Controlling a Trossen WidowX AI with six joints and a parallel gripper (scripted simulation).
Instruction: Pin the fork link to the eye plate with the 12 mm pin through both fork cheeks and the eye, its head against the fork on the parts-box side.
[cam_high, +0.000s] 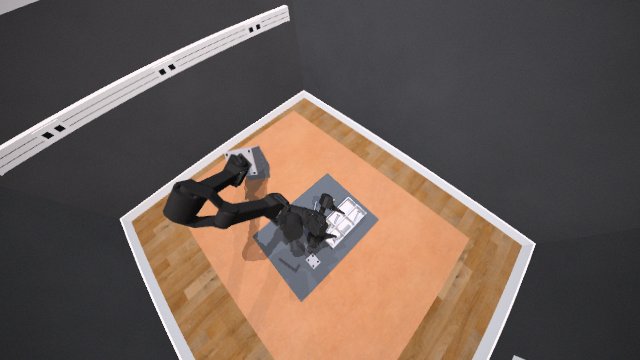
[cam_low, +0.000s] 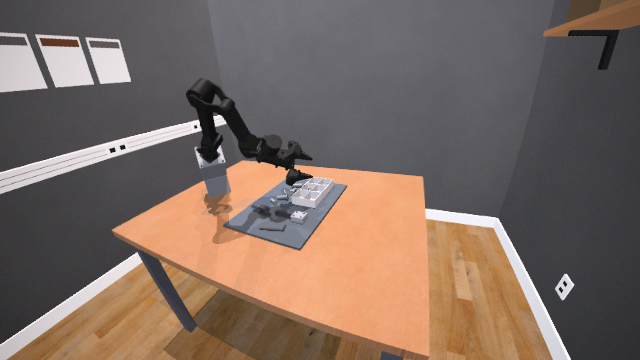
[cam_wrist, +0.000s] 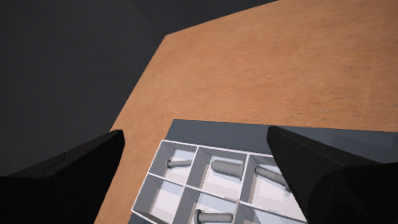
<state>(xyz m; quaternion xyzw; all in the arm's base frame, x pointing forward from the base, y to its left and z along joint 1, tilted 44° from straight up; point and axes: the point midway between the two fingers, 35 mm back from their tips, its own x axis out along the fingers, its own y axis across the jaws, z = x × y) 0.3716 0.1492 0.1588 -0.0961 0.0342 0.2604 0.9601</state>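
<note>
The dark fork link is 14 cm behind my hand, 14 cm to the right of it and 14 cm below it. The rest, counted from my hand: grey mat: 6 cm behind, 3 cm to the right, 16 cm below; then thick headed pin: 12 cm behind, 1 cm to the right, 15 cm below; then white parts box: 1 cm ahead, 6 cm to the left, 15 cm below.
</note>
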